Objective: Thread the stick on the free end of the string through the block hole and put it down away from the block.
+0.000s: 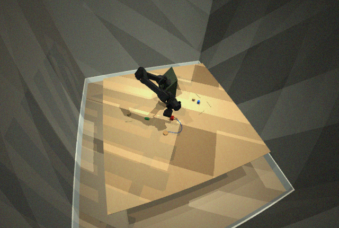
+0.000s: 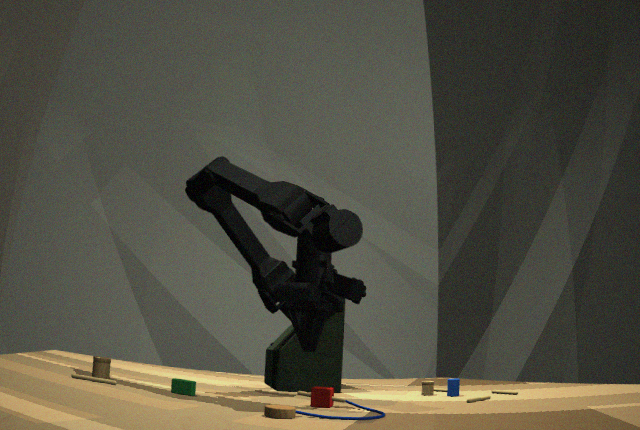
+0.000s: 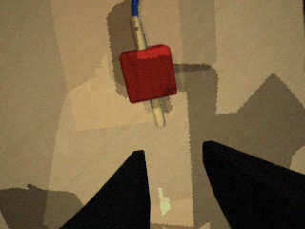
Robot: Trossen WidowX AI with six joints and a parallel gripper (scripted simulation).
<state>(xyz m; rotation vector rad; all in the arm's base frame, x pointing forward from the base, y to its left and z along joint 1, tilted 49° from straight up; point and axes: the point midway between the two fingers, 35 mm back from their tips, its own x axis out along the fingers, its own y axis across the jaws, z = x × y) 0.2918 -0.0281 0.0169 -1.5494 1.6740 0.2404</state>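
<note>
Now: the red block 10 mm ahead of my gripper tip, 20 mm to the left of it and 70 mm below it. Round my gripper tip: green block 20 mm behind, 200 mm to the right, 80 mm below; thin stick 10 mm ahead, 40 mm to the left, 70 mm below; round wooden button 140 mm ahead, 50 mm to the right, 80 mm below.
</note>
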